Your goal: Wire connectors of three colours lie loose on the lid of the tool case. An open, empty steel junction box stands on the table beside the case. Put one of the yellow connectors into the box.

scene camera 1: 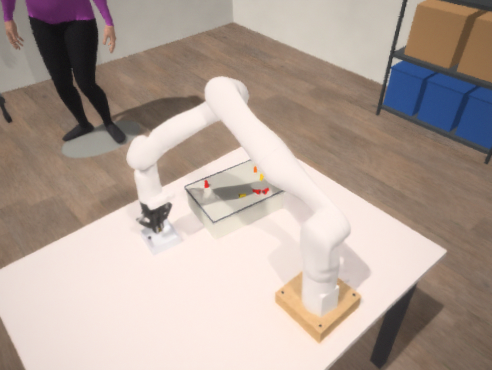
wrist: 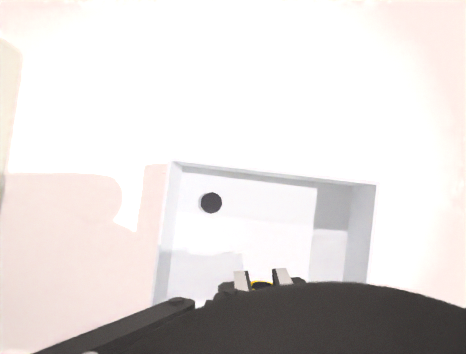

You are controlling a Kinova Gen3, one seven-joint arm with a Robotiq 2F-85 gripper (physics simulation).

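Where they show: gripper, fingertip midpoint: point(scene camera 1: 158, 231); arm's base, link origin: point(scene camera 1: 318, 300).
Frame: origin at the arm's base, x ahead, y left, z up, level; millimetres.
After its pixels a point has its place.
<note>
My gripper point(scene camera 1: 159, 230) @[x 506, y 275, z -14 mm] point(wrist: 261, 290) @[x 506, y 275, z -14 mm] is shut on a yellow connector point(wrist: 261, 284) @[x 502, y 274, z -11 mm], whose rim shows between the fingertips in the wrist view. The fingertips are low over the inside of the steel junction box point(scene camera 1: 167, 243) @[x 448, y 270, z -24 mm] point(wrist: 280, 210) @[x 468, y 283, z -51 mm]; whether the connector touches the box floor is hidden. The box is open and has a dark round hole in its floor. On the lid of the tool case point(scene camera 1: 225, 205) @[x 443, y 47, z 39 mm] lie two yellow connectors point(scene camera 1: 242, 195) @[x 448, y -24, z 47 mm] point(scene camera 1: 261, 177) @[x 493, y -135, z 48 mm], an orange one point(scene camera 1: 255, 169) @[x 540, y -139, z 52 mm] and several red ones point(scene camera 1: 206, 184) @[x 561, y 58, z 54 mm] point(scene camera 1: 257, 191) @[x 432, y -77, z 52 mm] point(scene camera 1: 266, 190) @[x 418, y -105, z 54 mm].
The tool case stands beside the box, towards the arm's elbow side. The arm's wooden base block point(scene camera 1: 320, 330) @[x -74, y 53, z 0 mm] is on the table point(scene camera 1: 150, 310) @[x 263, y 408, z -53 mm] at the right. A person point(scene camera 1: 70, 55) stands behind the table. A shelf rack with blue and brown boxes point(scene camera 1: 442, 32) is at the back right.
</note>
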